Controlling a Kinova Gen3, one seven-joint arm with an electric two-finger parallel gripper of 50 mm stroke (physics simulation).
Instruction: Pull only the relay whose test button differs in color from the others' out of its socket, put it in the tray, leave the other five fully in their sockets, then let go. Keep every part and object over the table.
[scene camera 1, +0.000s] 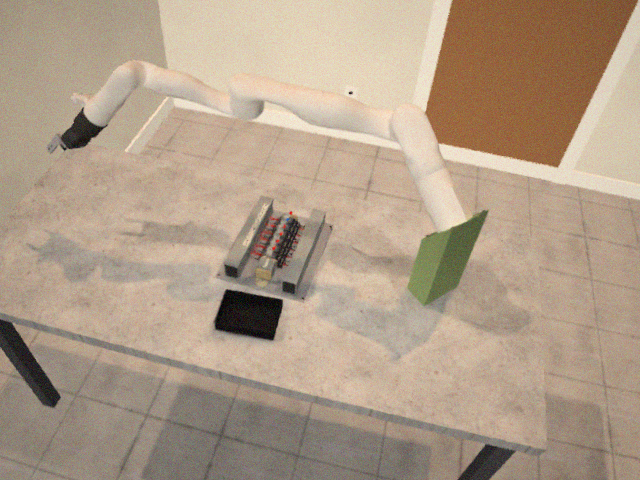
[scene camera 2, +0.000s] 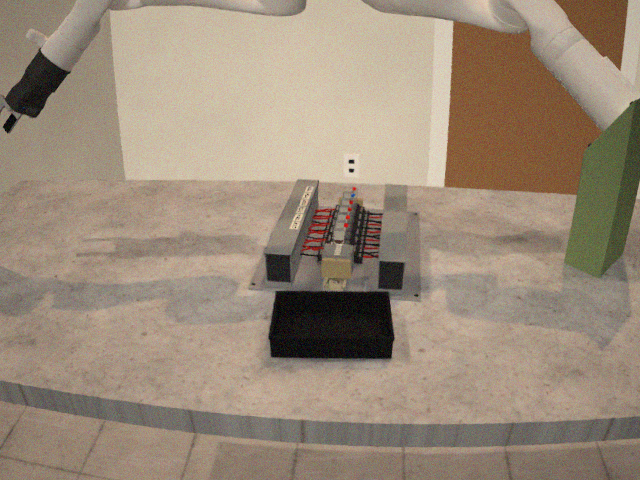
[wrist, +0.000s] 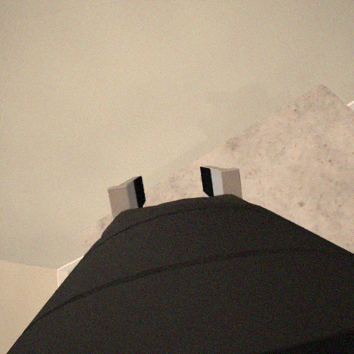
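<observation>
Here is my gripper (scene camera 1: 55, 149), and the wrist view gives me the same gripper (wrist: 172, 183) too. I also see a grey base plate (scene camera 2: 308, 277).
</observation>
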